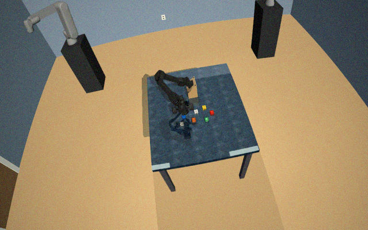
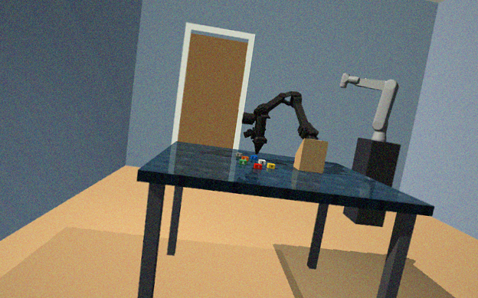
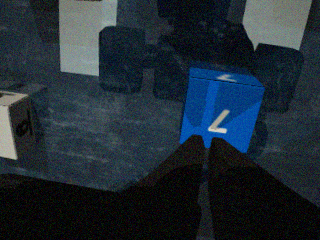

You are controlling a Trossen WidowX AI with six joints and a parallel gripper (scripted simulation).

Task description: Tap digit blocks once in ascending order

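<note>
My gripper tip is now 2 cm above the blue block, 1 cm to the left of it and 1 cm short of it. From my gripper tip the other things lie so: orange block: 8 cm to the left, 7 cm ahead, 2 cm below; then white block: 11 cm to the left, 2 cm below, 2 cm behind; then grey block: 9 cm ahead, 3 cm to the right, 2 cm below.
</note>
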